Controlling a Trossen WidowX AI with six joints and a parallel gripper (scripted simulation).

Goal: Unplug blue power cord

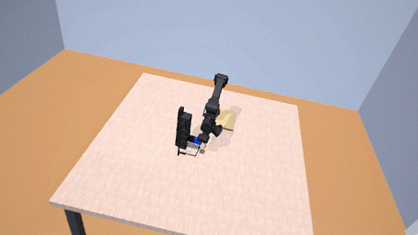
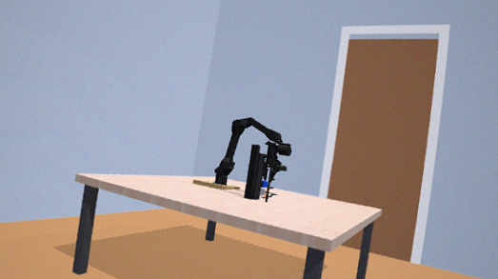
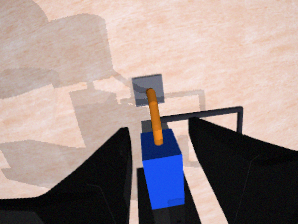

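Right now the blue plug is 60 mm to the right of my gripper tip and 10 mm below it.
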